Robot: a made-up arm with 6 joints. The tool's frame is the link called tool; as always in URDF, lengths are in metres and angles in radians.
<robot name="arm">
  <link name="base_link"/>
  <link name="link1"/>
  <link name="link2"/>
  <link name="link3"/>
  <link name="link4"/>
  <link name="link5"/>
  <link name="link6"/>
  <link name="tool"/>
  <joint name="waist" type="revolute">
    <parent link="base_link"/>
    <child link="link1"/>
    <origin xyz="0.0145 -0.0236 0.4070"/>
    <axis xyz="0 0 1"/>
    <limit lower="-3.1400" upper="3.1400" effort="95" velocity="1.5"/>
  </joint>
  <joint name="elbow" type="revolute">
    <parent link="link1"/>
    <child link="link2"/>
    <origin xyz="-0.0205 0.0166 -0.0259"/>
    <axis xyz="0 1 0"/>
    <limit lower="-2.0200" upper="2.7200" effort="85" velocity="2.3"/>
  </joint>
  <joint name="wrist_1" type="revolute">
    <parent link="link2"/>
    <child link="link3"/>
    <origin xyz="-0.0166 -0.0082 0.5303"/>
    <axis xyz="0 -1 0"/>
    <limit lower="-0.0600" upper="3.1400" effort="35" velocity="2.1"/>
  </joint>
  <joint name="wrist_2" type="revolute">
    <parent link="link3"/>
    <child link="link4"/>
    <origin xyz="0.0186 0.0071 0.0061"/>
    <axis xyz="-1 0 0"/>
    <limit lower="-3.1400" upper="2.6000" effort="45" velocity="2.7"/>
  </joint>
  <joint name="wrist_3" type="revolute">
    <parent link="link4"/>
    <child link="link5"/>
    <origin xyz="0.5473 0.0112 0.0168"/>
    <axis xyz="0 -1 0"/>
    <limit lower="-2.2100" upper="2.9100" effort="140" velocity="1.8"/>
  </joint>
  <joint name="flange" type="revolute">
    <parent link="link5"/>
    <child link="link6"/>
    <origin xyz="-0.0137 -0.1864 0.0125"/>
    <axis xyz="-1 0 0"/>
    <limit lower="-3.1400" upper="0.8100" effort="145" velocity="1"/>
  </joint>
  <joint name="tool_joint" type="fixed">
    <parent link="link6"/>
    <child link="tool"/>
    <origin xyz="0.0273 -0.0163 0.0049" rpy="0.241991 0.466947 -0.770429"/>
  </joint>
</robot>
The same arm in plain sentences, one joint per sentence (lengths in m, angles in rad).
The arm has six revolute joints in a row. What follows holds with every joint at zero, and every direction is one of the base frame's. The first joint is mounted 0.0145 m along +x and 0.0236 m along -y and 0.4070 m along +z from the base frame's origin and turns about +z, from -3.1400 to 3.1400 rad. The second joint is mounted 0.0205 m along -x and 0.0166 m along +y and 0.0259 m along -z from the first joint and turns about +y, from -2.0200 to 2.7200 rad. The third joint is mounted 0.0166 m along -x and 0.0082 m along -y and 0.5303 m along +z from the second joint and turns about -y, from -0.0600 to 3.1400 rad. The fourth joint is mounted 0.0186 m along +x and 0.0071 m along +y and 0.0061 m along +z from the third joint and turns about -x, from -3.1400 to 2.6000 rad. The fifth joint is mounted 0.5473 m along +x and 0.0112 m along +y and 0.0168 m along +z from the fourth joint and turns about -y, from -2.2100 to 2.9100 rad. The sixth joint is mounted 0.0137 m along -x and 0.1864 m along -y and 0.0125 m along +z from the fifth joint and turns about -x, from -3.1400 to 0.8100 rad. The tool frame, which is the frame that the pose is given for, is mounted 0.0273 m along +x and 0.0163 m along -y and 0.0049 m along +z from the sixth joint; its axes are the base frame's turned by roll 0.2420, pitch 0.4669 and yaw -0.7704 rad (as in URDF: about the fixed x, then y, then z).
